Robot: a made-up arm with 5 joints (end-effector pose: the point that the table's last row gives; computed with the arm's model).
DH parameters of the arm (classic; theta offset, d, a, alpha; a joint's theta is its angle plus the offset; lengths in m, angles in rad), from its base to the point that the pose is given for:
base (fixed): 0 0 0.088 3.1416
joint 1: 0 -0.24 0.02 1.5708
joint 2: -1.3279 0 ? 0
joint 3: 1.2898 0 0.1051 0
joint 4: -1.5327 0.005 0 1.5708
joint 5: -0.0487 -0.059 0 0
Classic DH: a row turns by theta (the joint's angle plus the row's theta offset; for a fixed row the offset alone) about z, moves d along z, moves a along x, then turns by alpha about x.
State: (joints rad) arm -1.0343 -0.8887 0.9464 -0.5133 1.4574
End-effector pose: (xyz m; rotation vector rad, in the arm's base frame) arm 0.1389 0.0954 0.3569 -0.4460 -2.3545 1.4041
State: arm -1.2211 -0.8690 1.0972 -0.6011 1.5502
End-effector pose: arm 0.1210 0.1050 0.3360 -0.3378 -2.3936 1.6139
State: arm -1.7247 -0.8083 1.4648 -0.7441 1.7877
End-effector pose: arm 0.0674 0.1001 0.2825 0.0155 2.1692 -1.9614
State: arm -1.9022 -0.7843 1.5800 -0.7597 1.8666
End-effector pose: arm 0.0523 0.0885 0.2654 -0.0816 1.9335 -1.9228
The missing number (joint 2, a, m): 0.1164
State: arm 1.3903 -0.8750 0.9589 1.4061 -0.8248
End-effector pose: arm 0.1039 -0.0591 0.2703 -0.0258 -0.0977 -2.2623
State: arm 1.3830 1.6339 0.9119 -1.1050 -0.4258
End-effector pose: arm 0.1030 -0.0521 0.0842 -0.0661 -0.1354 -1.8545
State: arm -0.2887 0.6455 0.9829 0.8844 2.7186
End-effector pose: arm 0.1446 0.0220 0.1736 1.2593 0.5032 2.6520
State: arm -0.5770 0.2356 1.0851 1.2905 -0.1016
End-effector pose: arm 0.1293 0.0329 0.2127 -0.3727 0.9792 0.3873
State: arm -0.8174 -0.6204 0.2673 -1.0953 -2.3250
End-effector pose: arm 0.1401 0.0628 0.4468 3.0507 0.0755 -0.1313
